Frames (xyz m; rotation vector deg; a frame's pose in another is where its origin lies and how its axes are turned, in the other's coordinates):
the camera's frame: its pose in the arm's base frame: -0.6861 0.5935 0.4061 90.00 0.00 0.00
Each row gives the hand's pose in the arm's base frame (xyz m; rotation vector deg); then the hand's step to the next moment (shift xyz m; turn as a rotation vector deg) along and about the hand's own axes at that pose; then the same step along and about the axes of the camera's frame.
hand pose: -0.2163 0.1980 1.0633 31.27 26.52 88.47
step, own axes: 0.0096 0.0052 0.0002 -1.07 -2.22 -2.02
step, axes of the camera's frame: -0.0042 0.0038 -0.0093 0.58 -3.00 0.88
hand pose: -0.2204 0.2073 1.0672 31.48 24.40 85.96
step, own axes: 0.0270 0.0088 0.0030 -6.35 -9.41 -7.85
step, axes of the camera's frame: -0.0044 0.0094 -0.0266 2.83 -12.29 5.62
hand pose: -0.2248 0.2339 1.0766 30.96 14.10 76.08
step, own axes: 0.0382 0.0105 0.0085 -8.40 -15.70 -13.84
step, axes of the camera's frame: 0.0041 0.0176 -0.0363 4.89 -20.84 7.08
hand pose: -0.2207 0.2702 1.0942 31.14 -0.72 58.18
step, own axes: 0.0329 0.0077 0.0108 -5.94 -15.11 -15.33
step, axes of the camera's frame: 0.0141 0.0211 -0.0248 5.38 -21.26 4.22
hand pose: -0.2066 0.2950 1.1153 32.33 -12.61 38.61
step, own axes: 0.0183 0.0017 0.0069 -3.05 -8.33 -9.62
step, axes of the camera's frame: 0.0128 0.0132 -0.0069 3.16 -12.60 1.55
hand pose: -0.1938 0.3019 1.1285 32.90 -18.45 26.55
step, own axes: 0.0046 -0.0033 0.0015 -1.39 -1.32 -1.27
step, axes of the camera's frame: 0.0053 0.0016 0.0018 -0.31 -2.17 0.69
